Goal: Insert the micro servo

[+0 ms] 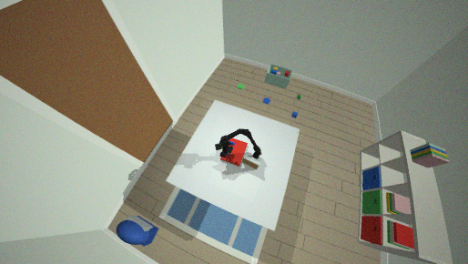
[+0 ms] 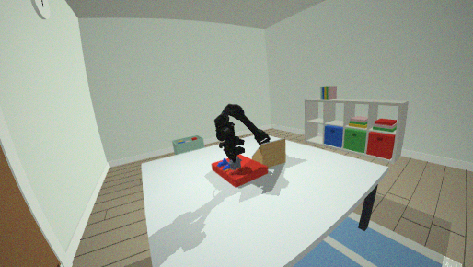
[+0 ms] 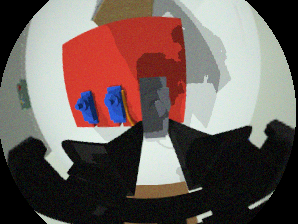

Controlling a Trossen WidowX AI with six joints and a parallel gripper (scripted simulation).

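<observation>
My gripper tip is now 10 cm past the red robot deck, 10 cm to the left of it and 10 cm above it.
</observation>
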